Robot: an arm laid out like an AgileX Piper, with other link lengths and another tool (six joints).
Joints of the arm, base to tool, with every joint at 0 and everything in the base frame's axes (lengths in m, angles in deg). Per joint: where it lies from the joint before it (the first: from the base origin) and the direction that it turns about. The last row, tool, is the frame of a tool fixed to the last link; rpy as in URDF.
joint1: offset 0 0 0.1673 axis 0 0 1
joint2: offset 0 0 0 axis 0 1 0
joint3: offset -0.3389 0 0.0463 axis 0 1 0
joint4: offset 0.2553 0 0.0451 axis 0.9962 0 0.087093
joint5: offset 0 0 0 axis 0 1 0
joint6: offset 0.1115 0 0.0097 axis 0.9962 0 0.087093
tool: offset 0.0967 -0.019 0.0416 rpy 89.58 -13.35 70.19
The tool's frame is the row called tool.
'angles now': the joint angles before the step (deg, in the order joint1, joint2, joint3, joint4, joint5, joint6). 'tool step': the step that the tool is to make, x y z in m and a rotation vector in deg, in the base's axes. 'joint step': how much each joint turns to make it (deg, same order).
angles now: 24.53 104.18 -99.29 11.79 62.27 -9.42
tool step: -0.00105 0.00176 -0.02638 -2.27 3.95 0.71
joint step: 0.26 2.40 0.00 -0.42 2.19 -0.01
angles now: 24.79 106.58 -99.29 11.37 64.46 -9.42
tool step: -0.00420 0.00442 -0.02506 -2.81 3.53 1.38
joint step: 0.91 2.30 -0.01 -1.06 2.13 0.00
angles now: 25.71 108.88 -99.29 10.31 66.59 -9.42
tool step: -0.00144 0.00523 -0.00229 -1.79 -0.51 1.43
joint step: 1.22 0.48 -0.50 -1.84 0.37 0.00
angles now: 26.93 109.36 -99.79 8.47 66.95 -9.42
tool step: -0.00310 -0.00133 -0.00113 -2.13 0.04 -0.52
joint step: 1.02 -0.01 -0.19 -2.50 1.00 1.97
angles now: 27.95 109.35 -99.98 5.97 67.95 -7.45
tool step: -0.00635 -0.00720 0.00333 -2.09 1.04 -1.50
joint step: 0.51 -0.47 -0.69 -2.10 2.87 2.51
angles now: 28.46 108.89 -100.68 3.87 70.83 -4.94
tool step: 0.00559 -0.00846 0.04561 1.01 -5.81 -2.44
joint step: 0.06 -2.74 -3.59 -2.75 0.63 2.67
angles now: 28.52 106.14 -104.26 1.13 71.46 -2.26
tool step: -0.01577 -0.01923 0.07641 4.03 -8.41 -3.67
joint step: 0.00 -7.32 -1.99 -2.16 0.00 3.76
